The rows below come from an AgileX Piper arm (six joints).
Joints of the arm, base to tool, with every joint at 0 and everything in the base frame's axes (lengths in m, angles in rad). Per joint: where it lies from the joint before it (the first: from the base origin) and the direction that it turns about. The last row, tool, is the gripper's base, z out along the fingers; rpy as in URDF.
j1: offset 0 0 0.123 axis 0 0 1
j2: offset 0 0 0 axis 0 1 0
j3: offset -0.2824 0 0.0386 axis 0 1 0
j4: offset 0.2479 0 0.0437 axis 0.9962 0 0.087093
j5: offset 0 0 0 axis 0 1 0
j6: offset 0.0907 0 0.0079 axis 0.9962 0 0.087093
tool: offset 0 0 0 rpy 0 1.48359 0
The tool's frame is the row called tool.
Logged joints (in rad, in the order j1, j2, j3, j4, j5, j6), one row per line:
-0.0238 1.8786 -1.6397 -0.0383 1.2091 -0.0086
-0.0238 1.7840 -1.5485 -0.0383 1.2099 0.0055
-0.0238 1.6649 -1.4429 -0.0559 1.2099 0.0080
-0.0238 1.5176 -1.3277 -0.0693 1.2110 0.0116
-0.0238 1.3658 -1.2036 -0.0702 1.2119 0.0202
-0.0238 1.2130 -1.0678 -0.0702 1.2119 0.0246
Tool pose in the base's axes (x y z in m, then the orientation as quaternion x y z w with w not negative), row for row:
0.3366 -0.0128 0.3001 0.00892 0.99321 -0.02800 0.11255
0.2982 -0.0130 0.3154 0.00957 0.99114 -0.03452 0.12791
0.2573 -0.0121 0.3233 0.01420 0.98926 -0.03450 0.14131
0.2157 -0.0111 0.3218 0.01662 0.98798 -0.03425 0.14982
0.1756 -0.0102 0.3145 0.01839 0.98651 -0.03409 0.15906
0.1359 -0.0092 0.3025 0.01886 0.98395 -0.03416 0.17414
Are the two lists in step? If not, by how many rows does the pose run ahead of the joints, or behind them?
The pose runs 2 rows ahead of the joints: the pose in row i belongs to the joints in row i + 2.
